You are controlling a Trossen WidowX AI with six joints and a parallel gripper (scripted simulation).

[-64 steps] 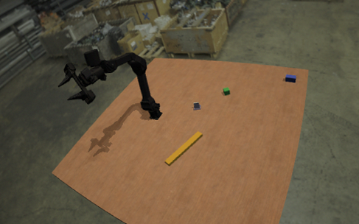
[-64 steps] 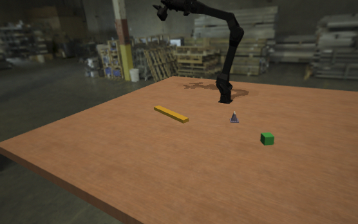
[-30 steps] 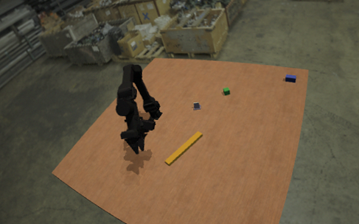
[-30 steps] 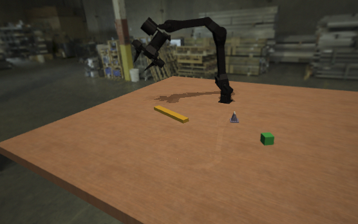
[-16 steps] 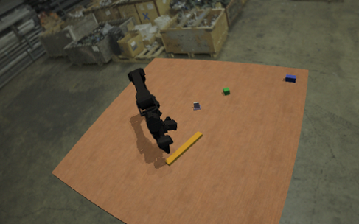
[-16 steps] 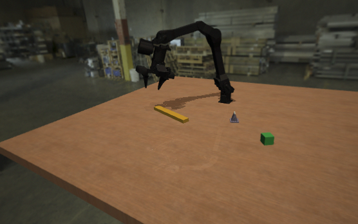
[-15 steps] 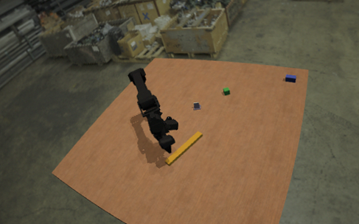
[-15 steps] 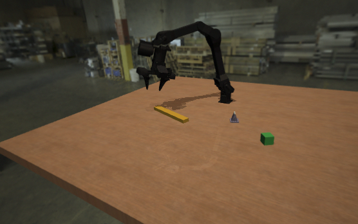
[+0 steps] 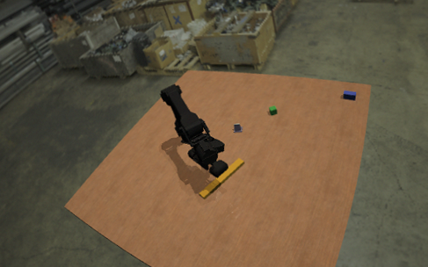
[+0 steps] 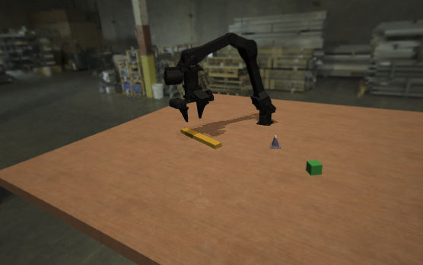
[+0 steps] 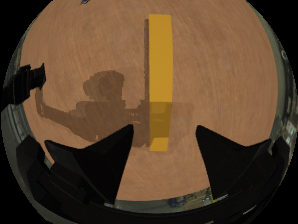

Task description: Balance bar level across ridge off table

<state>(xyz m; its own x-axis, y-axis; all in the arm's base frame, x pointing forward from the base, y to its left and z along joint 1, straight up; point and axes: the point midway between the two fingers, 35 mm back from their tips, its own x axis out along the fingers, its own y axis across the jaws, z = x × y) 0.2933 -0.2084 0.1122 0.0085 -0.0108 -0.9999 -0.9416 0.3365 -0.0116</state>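
Right now the yellow bar is 70 mm below my gripper tip, 30 mm to the left of it and 10 mm ahead of it. Round my gripper tip: blue block 710 mm to the left, 450 mm ahead, 60 mm below; then green cube 500 mm to the left, 70 mm ahead, 60 mm below.
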